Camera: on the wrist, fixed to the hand. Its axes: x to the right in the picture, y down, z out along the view.
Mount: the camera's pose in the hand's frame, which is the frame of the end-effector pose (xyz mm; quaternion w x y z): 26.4 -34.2 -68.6 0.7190 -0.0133 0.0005 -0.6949
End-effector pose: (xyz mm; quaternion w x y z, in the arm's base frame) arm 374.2 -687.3 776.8 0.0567 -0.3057 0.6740 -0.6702
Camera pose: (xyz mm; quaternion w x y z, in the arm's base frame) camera 331.0 -637.7 824.2 0.4293 0.6885 -0.2811 0.5124
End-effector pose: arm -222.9 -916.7 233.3 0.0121 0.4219 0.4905 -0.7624
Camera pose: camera -211.4 -836.5 230.1 0.5157 0.0373 -0.6560 0.5498
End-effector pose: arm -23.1 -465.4 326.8 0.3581 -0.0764 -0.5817 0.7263
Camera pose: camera 8.5 -392.8 344.3 0.7615 0.3442 -0.4808 0.2656
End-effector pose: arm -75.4 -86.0 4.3 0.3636 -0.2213 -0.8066 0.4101
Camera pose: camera -41.6 -53.7 70.5 0.5439 0.3964 -0.7390 0.0314
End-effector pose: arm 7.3 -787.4 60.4 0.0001 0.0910 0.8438 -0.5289
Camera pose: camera -17.3 -736.6 118.6 0.3667 0.5207 -0.6769 0.3691
